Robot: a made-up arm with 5 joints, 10 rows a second.
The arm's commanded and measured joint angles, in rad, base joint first. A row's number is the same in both.
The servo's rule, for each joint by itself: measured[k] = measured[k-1] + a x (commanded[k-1-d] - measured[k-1]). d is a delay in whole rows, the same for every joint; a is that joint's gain. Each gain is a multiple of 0.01, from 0.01 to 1. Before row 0 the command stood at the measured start. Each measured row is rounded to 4 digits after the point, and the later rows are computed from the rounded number. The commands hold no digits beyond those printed.
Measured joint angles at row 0: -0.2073 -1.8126 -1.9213 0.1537 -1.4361
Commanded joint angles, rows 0 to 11: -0.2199 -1.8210 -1.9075 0.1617 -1.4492; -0.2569 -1.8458 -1.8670 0.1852 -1.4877; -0.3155 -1.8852 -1.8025 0.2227 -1.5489; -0.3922 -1.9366 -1.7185 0.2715 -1.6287; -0.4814 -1.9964 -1.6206 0.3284 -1.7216; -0.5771 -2.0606 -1.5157 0.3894 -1.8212; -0.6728 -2.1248 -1.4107 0.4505 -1.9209; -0.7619 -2.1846 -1.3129 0.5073 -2.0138; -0.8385 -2.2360 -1.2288 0.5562 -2.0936; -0.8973 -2.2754 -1.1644 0.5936 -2.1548; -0.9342 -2.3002 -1.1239 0.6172 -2.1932; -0.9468 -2.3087 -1.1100 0.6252 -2.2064
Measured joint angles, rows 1 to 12: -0.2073 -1.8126 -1.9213 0.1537 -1.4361; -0.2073 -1.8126 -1.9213 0.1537 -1.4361; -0.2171 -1.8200 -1.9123 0.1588 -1.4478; -0.2481 -1.8427 -1.8829 0.1757 -1.4833; -0.3007 -1.8801 -1.8306 0.2058 -1.5417; -0.3721 -1.9298 -1.7577 0.2478 -1.6191; -0.4574 -1.9884 -1.6686 0.2994 -1.7103; -0.5508 -2.0519 -1.5692 0.3570 -1.8090; -0.6460 -2.1161 -1.4662 0.4168 -1.9086; -0.7364 -2.1764 -1.3666 0.4747 -2.0022; -0.8160 -2.2288 -1.2770 0.5269 -2.0835; -0.8794 -2.2698 -1.2038 0.5696 -2.1470
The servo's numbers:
d 2
a 0.78 0.88 0.65 0.64 0.89

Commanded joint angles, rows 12 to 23: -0.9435 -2.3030 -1.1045 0.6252 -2.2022; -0.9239 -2.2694 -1.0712 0.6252 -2.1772; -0.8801 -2.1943 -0.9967 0.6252 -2.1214; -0.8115 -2.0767 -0.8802 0.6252 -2.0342; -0.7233 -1.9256 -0.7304 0.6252 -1.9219; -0.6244 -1.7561 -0.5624 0.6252 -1.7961; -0.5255 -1.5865 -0.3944 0.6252 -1.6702; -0.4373 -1.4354 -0.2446 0.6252 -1.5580; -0.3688 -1.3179 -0.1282 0.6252 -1.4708; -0.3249 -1.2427 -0.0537 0.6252 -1.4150; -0.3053 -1.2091 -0.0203 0.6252 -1.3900; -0.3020 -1.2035 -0.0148 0.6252 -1.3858
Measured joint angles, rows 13 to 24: -0.9221 -2.2966 -1.1519 0.6001 -2.1881; -0.9414 -2.3072 -1.1247 0.6162 -2.2044; -0.9430 -2.3035 -1.1116 0.6220 -2.2024; -0.9281 -2.2735 -1.0853 0.6240 -2.1800; -0.8907 -2.2038 -1.0277 0.6248 -2.1278; -0.8289 -2.0920 -0.9318 0.6251 -2.0445; -0.7465 -1.9456 -0.8009 0.6252 -1.9354; -0.6513 -1.7788 -0.6459 0.6252 -1.8114; -0.5532 -1.6096 -0.4824 0.6252 -1.6857; -0.4628 -1.4563 -0.3278 0.6252 -1.5720; -0.3895 -1.3345 -0.1981 0.6252 -1.4819; -0.3391 -1.2537 -0.1042 0.6252 -1.4224
